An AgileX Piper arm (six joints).
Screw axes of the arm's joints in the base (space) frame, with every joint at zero. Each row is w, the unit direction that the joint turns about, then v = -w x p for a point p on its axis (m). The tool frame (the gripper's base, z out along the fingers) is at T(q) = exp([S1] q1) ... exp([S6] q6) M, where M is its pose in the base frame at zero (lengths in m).
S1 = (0, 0, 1, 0, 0, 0)
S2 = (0, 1, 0, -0.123, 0, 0)
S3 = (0, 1, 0, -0.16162, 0, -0.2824)
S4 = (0.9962, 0, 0.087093, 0, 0.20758, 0)
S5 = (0, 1, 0, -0.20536, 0, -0.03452)
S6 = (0.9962, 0, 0.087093, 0, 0.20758, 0)
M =
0.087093 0 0.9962 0.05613
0 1 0 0
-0.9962 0 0.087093 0.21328
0 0 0 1
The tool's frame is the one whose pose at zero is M.
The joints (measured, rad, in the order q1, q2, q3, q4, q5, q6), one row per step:
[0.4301 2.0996 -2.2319 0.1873 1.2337 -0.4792]
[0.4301 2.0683 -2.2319 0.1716 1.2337 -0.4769]
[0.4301 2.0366 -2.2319 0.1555 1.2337 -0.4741]
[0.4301 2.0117 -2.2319 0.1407 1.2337 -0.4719]
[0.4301 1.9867 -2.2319 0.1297 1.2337 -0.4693]
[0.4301 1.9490 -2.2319 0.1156 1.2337 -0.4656]
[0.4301 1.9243 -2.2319 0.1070 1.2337 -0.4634]
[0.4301 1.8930 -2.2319 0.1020 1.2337 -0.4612]
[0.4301 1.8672 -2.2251 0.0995 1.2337 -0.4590]
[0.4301 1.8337 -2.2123 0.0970 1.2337 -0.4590]
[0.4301 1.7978 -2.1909 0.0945 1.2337 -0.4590]
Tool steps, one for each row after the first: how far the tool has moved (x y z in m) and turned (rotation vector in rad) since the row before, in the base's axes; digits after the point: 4 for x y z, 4 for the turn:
[-0.0060 -0.0042 0.0142 0.0001 -0.0339 -0.0056]
[-0.0065 -0.0045 0.0141 0.0004 -0.0342 -0.0065]
[-0.0053 -0.0038 0.0109 -0.0014 -0.0277 -0.0061]
[-0.0057 -0.0036 0.0109 0.0022 -0.0261 -0.0055]
[-0.0091 -0.0055 0.0161 0.0056 -0.0384 -0.0077]
[-0.0063 -0.0037 0.0103 0.0043 -0.0250 -0.0049]
[-0.0086 -0.0044 0.0129 0.0101 -0.0295 -0.0036]
[-0.0070 -0.0034 0.0085 0.0072 -0.0174 -0.0026]
[-0.0091 -0.0044 0.0096 0.0066 -0.0198 -0.0011]
[-0.0095 -0.0046 0.0078 0.0040 -0.0141 -0.0011]

